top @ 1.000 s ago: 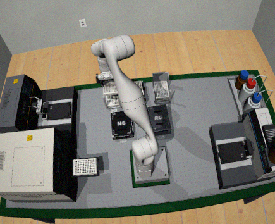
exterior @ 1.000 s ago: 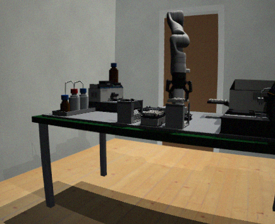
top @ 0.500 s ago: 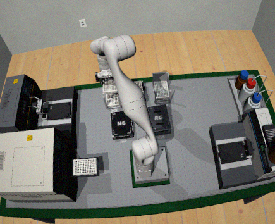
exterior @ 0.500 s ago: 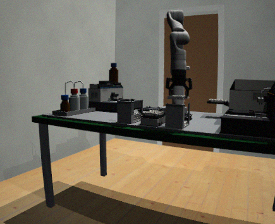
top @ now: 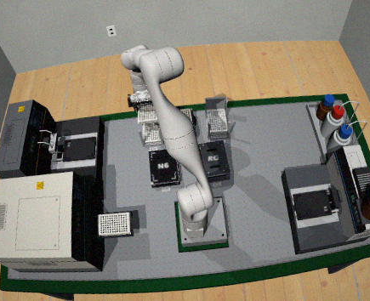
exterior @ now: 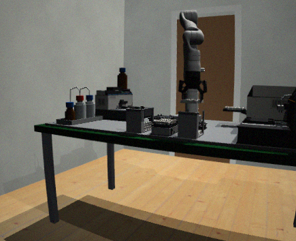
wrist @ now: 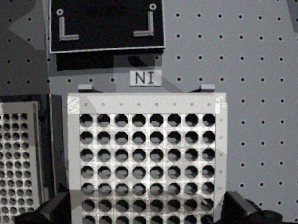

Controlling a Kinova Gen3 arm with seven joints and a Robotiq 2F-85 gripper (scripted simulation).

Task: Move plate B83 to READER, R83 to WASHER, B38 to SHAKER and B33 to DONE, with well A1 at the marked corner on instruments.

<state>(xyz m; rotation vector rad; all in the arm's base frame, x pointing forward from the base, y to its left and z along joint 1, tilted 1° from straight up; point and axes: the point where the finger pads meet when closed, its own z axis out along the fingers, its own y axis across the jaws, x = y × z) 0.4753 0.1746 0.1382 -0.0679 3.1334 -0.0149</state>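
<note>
My gripper is now 32 cm to the right of the washer tray, 12 cm past it and 10 cm above it. Round my hand: dark reader tray 48 cm behind, 13 cm to the left, 8 cm below; N6 nest 19 cm behind, 15 cm below, 5 cm to the right; regrip nest 26 cm to the right, 19 cm behind, 13 cm below.
</note>
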